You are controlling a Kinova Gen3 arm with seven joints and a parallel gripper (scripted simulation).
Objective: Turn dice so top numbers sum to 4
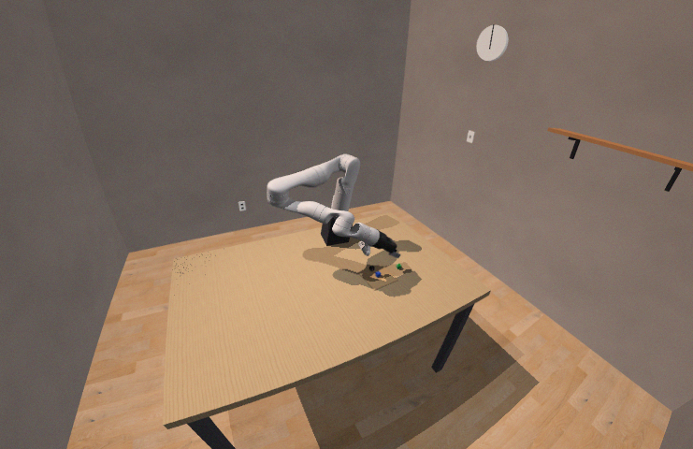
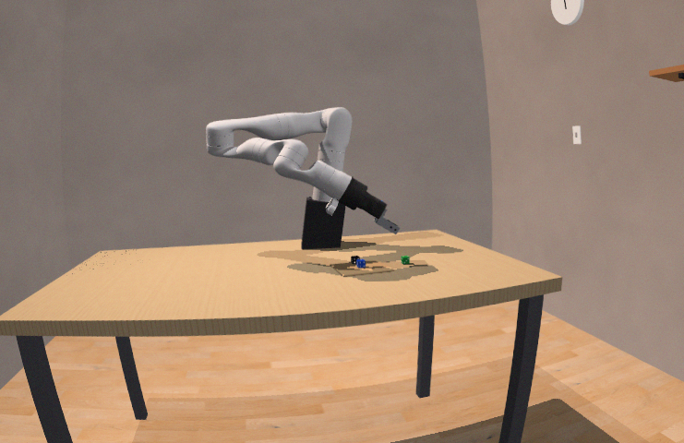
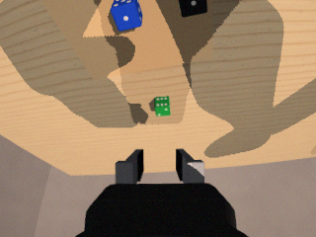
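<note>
The green die lies 10 cm below my hand and 4 cm to the left of it. Also, from my hand: black die (9 cm to the right, 9 cm below, 5 cm behind); then tan mat (10 cm below, 9 cm to the right); then blue die (9 cm to the right, 9 cm below).
</note>
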